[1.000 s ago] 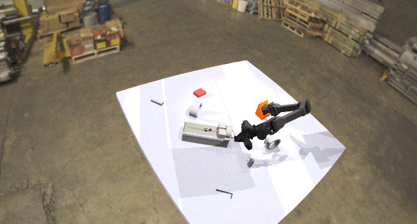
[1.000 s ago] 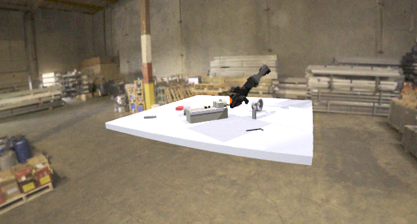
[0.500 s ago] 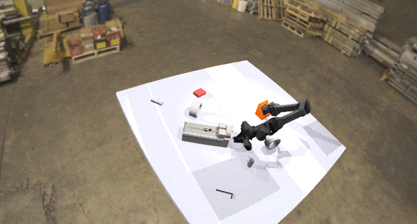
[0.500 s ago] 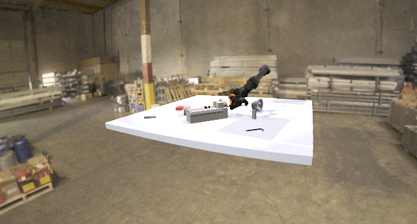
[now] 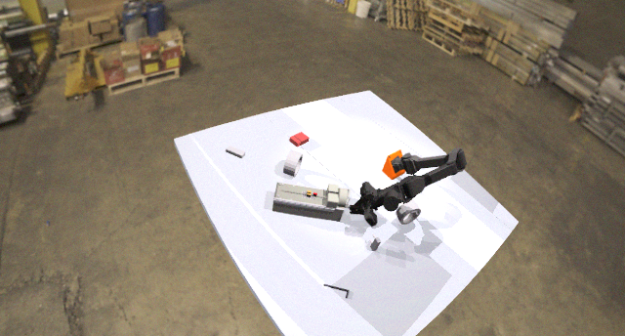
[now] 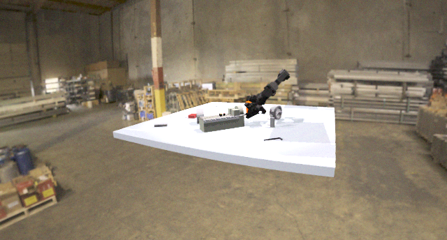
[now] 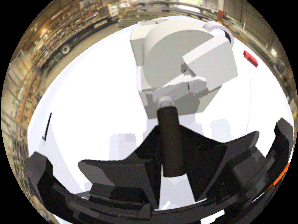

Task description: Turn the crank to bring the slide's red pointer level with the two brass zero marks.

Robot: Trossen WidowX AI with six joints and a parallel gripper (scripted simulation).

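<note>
Right now the dark crank handle is 30 mm above my gripper tip, 10 mm to the left of it and 10 mm behind it. Also, from my gripper tip: hex key 260 mm ahead, 210 mm to the left, 40 mm below; red pointer 120 mm to the right, 80 mm ahead, 40 mm above; small clip 160 mm to the left, 30 mm ahead, 10 mm below.
</note>
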